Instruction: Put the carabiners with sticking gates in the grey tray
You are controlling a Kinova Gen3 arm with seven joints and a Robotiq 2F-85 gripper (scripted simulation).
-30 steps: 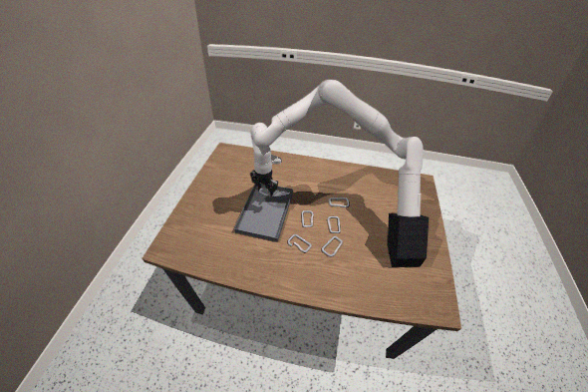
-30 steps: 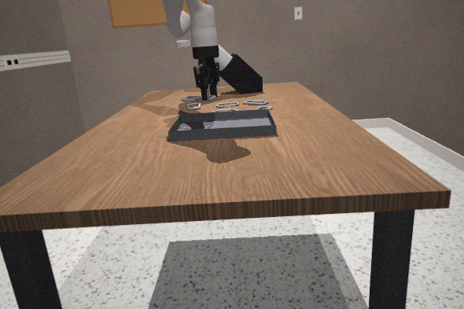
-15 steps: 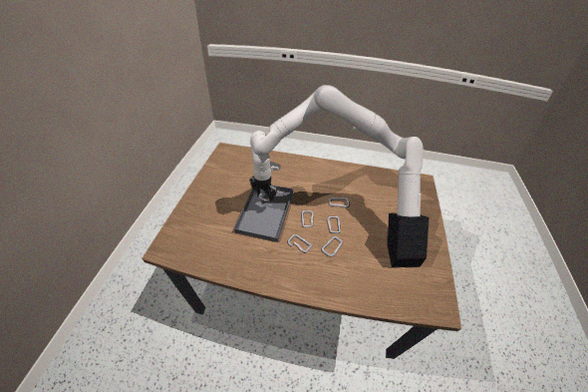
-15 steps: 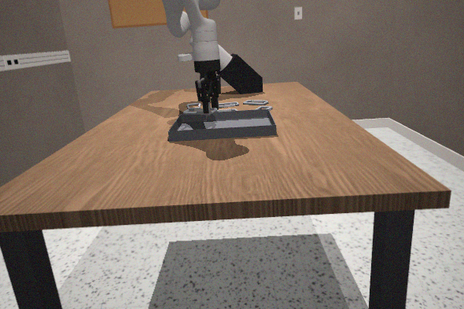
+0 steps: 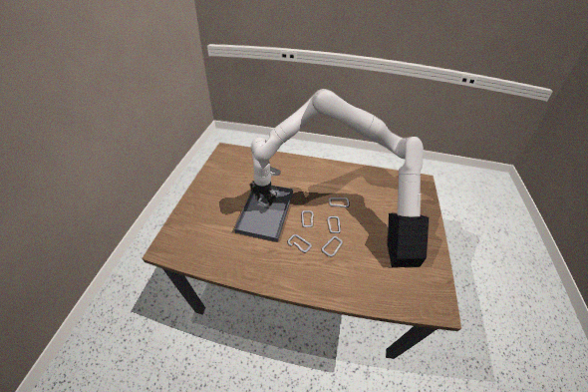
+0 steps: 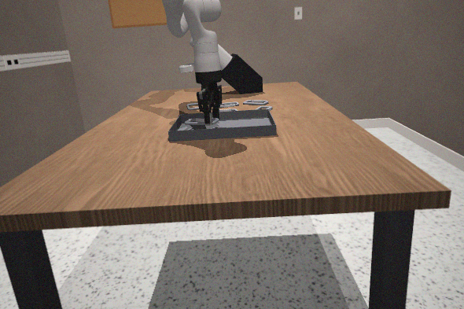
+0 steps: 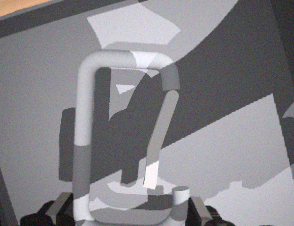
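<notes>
My hand is 30 mm to the right of the grey tray, 30 mm above it and 20 mm past it. The rest, counted from my hand: carabiner gate 380 mm behind, 130 mm to the left, 40 mm below.
</notes>
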